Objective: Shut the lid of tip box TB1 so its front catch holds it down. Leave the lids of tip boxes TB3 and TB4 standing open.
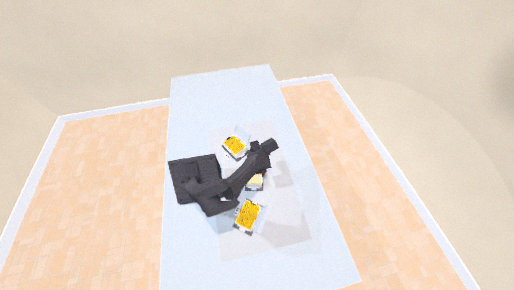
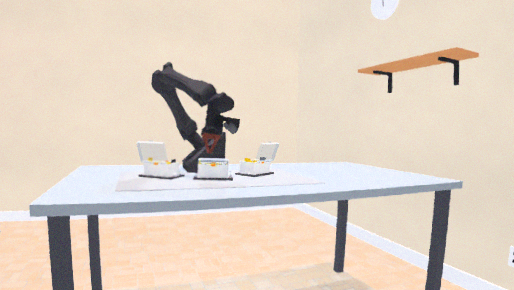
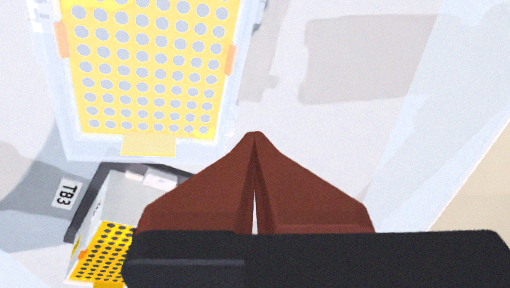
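Where they show: gripper, between the fingertips: (image 1: 263,173) (image 2: 209,153) (image 3: 254,143); arm's base, origin of its link: (image 1: 193,179) (image 2: 201,146).
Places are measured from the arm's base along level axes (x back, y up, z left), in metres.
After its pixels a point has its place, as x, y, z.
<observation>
The middle tip box (image 1: 254,182) {-0.307, -0.033, -0.059} (image 2: 213,171) {-0.357, -0.076, -0.012} (image 3: 150,90) {-0.314, -0.032, -0.015}, taken as TB1, has no readable label. Its clear lid (image 2: 213,160) {-0.341, -0.034, -0.009} lies flat or nearly flat over the pale-looking yellow rack; whether the front catch holds cannot be told. Tip box TB3 (image 1: 248,216) {-0.249, -0.052, -0.216} (image 2: 161,168) (image 3: 107,247) {-0.239, -0.052, -0.182} has its lid (image 2: 152,151) {-0.317, -0.001, -0.246} standing open. The third tip box (image 1: 234,145) (image 2: 253,166) {-0.293, -0.066, 0.176}, taken as TB4, has its lid (image 2: 269,150) {-0.297, 0.003, 0.246} open too. My gripper (image 2: 210,151) {-0.359, -0.004, -0.030} (image 3: 254,143) {-0.359, -0.004, -0.030} is shut and empty, tips pointing down slightly above the middle box; contact is unclear.
The boxes stand on a pale mat (image 1: 295,227) {-0.472, -0.109, -0.302} (image 2: 131,185) {-0.448, -0.109, -0.319} on the light blue table (image 1: 220,95) {-0.170, -0.112, 0.723} (image 2: 380,177) {-0.429, -0.112, 0.752}. The TB3 label (image 3: 66,194) {-0.195, -0.107, -0.168} lies beside that box. TB3 and the third box flank the middle box. A wall shelf (image 2: 417,61) is at the right.
</observation>
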